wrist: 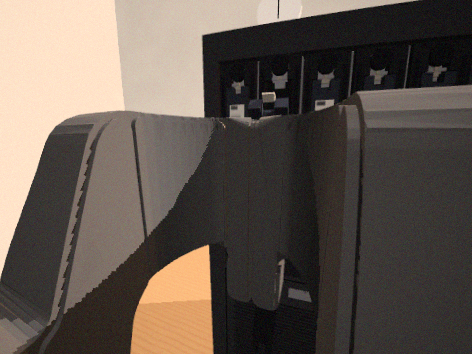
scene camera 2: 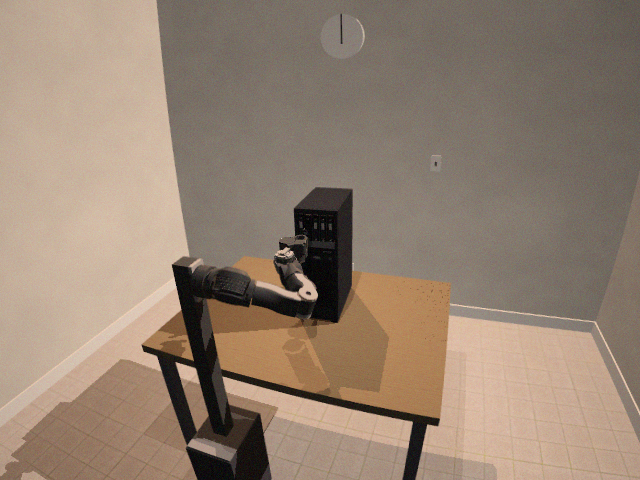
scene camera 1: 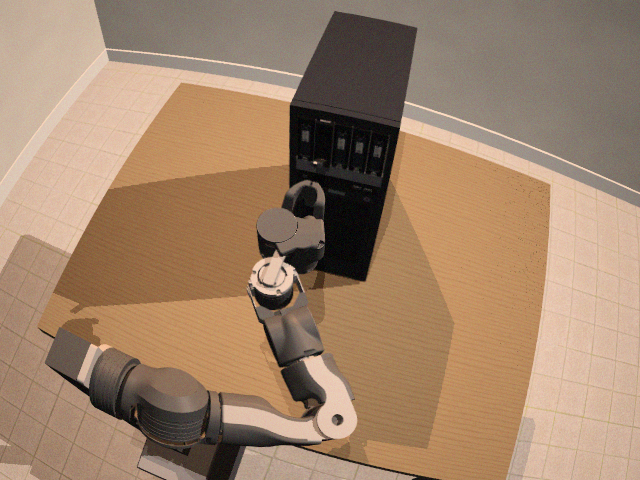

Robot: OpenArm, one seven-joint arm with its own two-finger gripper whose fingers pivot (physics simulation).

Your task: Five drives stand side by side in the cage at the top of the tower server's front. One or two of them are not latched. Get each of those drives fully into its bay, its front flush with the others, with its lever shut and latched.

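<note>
The black tower server (scene camera 1: 356, 67) (scene camera 2: 330, 198) (wrist: 300, 37) stands upright with five drives at the top of its front. The second drive from the left (scene camera 1: 323, 139) (wrist: 279, 80) has its lever (scene camera 1: 316, 163) (wrist: 268, 96) swung out, the pale tip sticking out low in front of the bay. Whether this drive's body stands proud I cannot tell. The first (scene camera 1: 305, 136) (wrist: 237, 95), third (scene camera 1: 341, 144) (wrist: 326, 90), fourth (scene camera 1: 359, 148) and fifth (scene camera 1: 377, 152) drives look alike, with levers apparently shut. My gripper (scene camera 1: 311, 183) (wrist: 262, 208) is shut and empty, below the cage, in front of the tower's left part; its fingers hide the lower bays in the wrist view.
The tower stands on the wooden table (scene camera 1: 491, 258) (scene camera 2: 408, 320). A darker strip (scene camera 1: 338, 174) runs under the bays, with small ports and buttons below it. The arm reaches in from the table's front left. A wall (scene camera 2: 248, 129) stands behind the tower.
</note>
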